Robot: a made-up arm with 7 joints.
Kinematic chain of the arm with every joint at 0, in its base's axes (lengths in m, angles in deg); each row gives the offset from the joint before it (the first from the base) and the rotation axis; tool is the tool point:
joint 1: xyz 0 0.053 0 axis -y
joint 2: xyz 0 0.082 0 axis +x
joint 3: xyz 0 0 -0.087 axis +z
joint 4: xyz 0 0 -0.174 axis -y
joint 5: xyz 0 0 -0.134 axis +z
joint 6: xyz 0 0 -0.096 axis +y
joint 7: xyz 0 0 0 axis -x
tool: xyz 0 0 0
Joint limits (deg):
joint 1: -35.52..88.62
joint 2: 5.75..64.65
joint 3: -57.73..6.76
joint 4: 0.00..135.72
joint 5: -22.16..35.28
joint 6: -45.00..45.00
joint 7: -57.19..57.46
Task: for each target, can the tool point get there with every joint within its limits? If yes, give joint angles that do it. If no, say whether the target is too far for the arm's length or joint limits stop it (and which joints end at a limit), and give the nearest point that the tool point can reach.
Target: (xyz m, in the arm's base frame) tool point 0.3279 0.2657 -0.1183
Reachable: yes | joints 29.78 31.61 -7.02 81.59 21.43 29.48 5.47
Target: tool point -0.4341 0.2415 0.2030
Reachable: no: joint limits stop it (at a limit: joint 1, joint 2, joint 3, joint 4) | nearest point 0.0280 0.2302 0.1588 | short by 0.464 m
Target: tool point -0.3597 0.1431 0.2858
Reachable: no: joint limits stop it (at a limit: joint 1, joint 2, joint 3, joint 4) | nearest point 0.0280 0.2302 0.1588 | short by 0.417 m
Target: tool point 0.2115 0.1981 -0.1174
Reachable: yes | joints 4.85 25.51 -0.33 119.16 -9.73 -27.17 11.32
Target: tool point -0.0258 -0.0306 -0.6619
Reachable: no: too far | nearest point -0.0182 0.0742 -0.4662 | short by 0.222 m
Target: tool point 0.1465 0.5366 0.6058
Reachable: no: too far | nearest point 0.1244 0.4312 0.2189 | short by 0.402 m
